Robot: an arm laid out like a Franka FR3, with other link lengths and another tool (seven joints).
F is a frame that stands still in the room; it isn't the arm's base.
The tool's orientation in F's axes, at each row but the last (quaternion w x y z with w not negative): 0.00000, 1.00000, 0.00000, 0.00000; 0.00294, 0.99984, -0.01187, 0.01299; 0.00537, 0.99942, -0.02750, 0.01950; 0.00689, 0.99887, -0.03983, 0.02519; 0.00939, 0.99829, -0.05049, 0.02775; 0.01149, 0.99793, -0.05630, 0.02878; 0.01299, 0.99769, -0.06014, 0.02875; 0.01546, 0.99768, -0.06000, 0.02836; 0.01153, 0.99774, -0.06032, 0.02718; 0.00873, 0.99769, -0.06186, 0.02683; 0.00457, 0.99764, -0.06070, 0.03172; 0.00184, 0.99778, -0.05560, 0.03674; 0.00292, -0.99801, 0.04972, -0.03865
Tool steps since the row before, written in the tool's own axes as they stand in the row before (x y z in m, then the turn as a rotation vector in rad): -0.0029, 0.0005, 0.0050, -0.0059, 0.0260, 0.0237; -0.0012, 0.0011, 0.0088, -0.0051, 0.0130, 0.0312; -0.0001, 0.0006, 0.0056, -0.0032, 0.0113, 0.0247; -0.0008, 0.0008, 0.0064, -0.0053, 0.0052, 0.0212; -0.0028, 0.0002, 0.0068, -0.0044, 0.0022, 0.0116; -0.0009, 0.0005, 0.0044, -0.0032, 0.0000, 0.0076; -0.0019, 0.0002, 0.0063, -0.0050, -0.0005, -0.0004; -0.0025, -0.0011, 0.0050, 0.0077, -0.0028, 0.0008; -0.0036, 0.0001, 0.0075, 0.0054, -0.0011, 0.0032; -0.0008, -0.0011, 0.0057, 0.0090, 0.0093, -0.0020; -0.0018, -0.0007, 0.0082, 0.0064, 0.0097, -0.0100; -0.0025, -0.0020, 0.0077, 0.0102, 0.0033, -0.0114; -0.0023, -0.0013, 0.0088, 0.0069, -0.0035, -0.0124
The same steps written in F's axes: -0.0029, -0.0005, -0.0050, -0.0059, -0.0260, -0.0237; -0.0010, -0.0011, -0.0088, -0.0046, -0.0131, -0.0312; 0.0001, -0.0007, -0.0056, -0.0029, -0.0114, -0.0247; -0.0005, -0.0008, -0.0064, -0.0046, -0.0051, -0.0214; -0.0024, -0.0001, -0.0069, -0.0040, -0.0020, -0.0118; -0.0007, -0.0005, -0.0044, -0.0027, 0.0002, -0.0078; -0.0016, -0.0002, -0.0064, -0.0049, 0.0011, 0.0001; -0.0021, 0.0012, -0.0052, 0.0080, 0.0018, -0.0004; -0.0032, 0.0001, -0.0077, 0.0057, 0.0004, -0.0029; -0.0004, 0.0011, -0.0058, 0.0077, -0.0103, 0.0026; -0.0012, 0.0008, -0.0083, 0.0045, -0.0103, 0.0104; -0.0017, 0.0022, -0.0079, 0.0089, -0.0043, 0.0121; -0.0015, 0.0015, -0.0089, 0.0062, 0.0028, 0.0129
